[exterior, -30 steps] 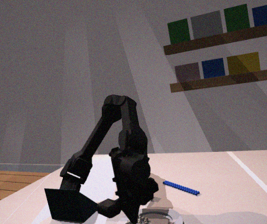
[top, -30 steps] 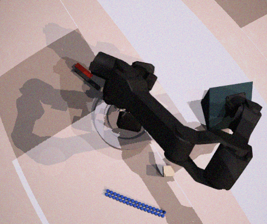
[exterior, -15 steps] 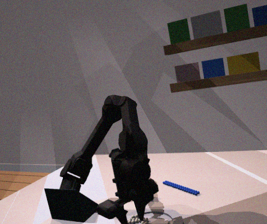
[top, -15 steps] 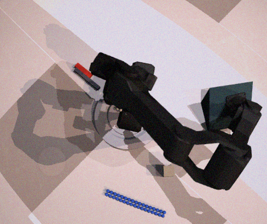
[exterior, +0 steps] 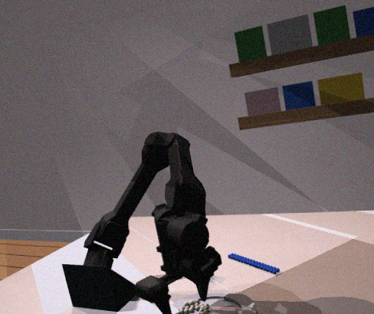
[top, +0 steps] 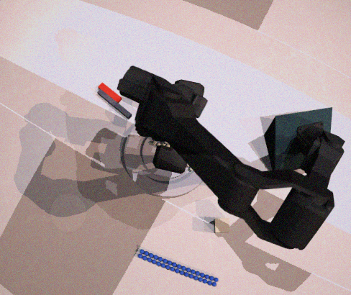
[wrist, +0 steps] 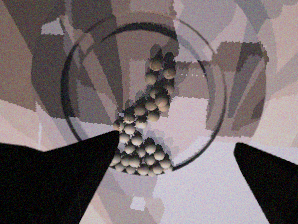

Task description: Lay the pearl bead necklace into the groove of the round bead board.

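Right now my gripper tip is 30 mm short of the round bead board, 20 mm to the right of it and 20 mm above it. Also, from my gripper tip: small beige cube: 210 mm to the left, 50 mm behind, 10 mm below; grey block: 150 mm to the right, 140 mm ahead, 20 mm below.
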